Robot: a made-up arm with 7 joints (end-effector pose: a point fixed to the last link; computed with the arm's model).
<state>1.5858 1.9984 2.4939 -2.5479 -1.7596 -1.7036 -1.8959</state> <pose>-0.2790 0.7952 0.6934 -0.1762 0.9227 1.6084</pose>
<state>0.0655 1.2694 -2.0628 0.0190 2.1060 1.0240 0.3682</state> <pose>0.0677 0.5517 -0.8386 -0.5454 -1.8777 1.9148</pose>
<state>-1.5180 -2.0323 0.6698 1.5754 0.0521 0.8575 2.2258</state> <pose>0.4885 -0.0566 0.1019 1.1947 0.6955 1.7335</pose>
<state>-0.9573 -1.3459 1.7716 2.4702 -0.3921 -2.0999 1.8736</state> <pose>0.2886 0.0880 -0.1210 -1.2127 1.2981 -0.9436</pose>
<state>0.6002 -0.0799 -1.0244 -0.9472 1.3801 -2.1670 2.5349</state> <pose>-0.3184 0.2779 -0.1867 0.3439 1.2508 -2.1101</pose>
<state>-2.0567 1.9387 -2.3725 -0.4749 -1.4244 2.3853 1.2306</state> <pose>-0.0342 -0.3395 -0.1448 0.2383 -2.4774 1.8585</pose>
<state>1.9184 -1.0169 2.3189 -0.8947 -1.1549 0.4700 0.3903</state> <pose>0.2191 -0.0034 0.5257 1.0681 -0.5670 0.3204</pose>
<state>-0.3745 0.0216 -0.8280 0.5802 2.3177 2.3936 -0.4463</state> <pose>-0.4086 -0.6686 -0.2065 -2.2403 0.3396 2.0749</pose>
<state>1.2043 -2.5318 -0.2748 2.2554 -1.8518 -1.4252 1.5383</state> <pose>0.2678 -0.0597 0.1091 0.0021 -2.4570 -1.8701</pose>
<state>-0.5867 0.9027 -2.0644 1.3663 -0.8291 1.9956 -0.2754</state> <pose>-0.4410 0.1260 -0.1572 -1.0085 2.5731 1.1678</pose>
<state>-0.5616 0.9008 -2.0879 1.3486 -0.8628 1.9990 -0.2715</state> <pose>-0.4387 0.1477 -0.1540 -0.9712 2.5623 1.1948</pose>
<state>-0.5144 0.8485 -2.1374 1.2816 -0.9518 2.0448 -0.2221</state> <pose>-0.4186 0.2205 -0.1246 -0.8060 2.6366 1.2130</pose>
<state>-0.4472 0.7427 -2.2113 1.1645 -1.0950 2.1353 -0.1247</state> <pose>-0.3612 0.3307 -0.0606 -0.5167 2.8200 1.2293</pose>
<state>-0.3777 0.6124 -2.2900 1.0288 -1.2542 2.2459 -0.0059</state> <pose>-0.2678 0.4288 0.0126 0.1778 -2.7318 -1.1141</pose>
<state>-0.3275 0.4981 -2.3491 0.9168 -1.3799 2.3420 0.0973</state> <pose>-0.1781 0.4863 0.0590 -0.0273 -2.5419 -0.9837</pose>
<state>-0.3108 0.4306 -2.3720 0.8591 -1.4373 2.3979 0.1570</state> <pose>-0.1293 0.5076 0.0723 -0.1048 -2.4205 -0.9023</pose>
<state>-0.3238 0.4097 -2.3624 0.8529 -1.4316 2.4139 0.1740</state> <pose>-0.1211 0.5071 0.0661 -0.1199 -2.4053 -0.8646</pose>
